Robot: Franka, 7 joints.
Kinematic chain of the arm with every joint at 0, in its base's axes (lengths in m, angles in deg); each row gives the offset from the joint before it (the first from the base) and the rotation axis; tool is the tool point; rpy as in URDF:
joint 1: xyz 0 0 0.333 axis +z
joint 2: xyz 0 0 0 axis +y
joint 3: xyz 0 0 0.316 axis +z
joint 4: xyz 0.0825 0 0 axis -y
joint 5: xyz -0.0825 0 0.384 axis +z
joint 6: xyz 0 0 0 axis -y
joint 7: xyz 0.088 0 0 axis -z
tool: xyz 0 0 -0.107 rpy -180 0 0
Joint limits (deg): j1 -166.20..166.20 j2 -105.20..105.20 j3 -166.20..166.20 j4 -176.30..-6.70 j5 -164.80..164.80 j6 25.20..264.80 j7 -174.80..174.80
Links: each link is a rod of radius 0.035 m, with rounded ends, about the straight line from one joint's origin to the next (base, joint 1, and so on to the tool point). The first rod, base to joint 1, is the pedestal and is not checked.
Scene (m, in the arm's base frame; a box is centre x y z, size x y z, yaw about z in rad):
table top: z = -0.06
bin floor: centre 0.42 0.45 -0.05 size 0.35 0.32 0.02 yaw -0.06
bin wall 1: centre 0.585 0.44 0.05 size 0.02 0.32 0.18 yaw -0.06
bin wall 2: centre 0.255 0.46 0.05 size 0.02 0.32 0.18 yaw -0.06
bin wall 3: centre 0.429 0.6 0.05 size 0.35 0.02 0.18 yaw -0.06
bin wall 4: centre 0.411 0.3 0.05 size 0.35 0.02 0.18 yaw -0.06
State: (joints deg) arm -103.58 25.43 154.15 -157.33 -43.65 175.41 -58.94
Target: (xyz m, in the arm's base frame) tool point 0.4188 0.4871 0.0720
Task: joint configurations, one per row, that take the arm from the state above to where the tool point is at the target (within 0.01 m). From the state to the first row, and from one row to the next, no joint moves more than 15 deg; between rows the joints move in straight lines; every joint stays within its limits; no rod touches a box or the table.
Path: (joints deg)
1: -105.57 12.37 155.12 -148.28 -42.50 174.64 -58.94
2: -107.56 -0.68 156.08 -139.23 -41.35 173.87 -58.94
3: -109.55 -13.74 157.05 -130.18 -40.19 173.10 -58.94
4: -111.54 -26.80 158.01 -121.14 -39.04 172.33 -58.94
5: -113.53 -39.85 158.98 -112.09 -37.89 171.56 -58.94
6: -115.52 -52.91 159.94 -103.04 -36.74 170.79 -58.94

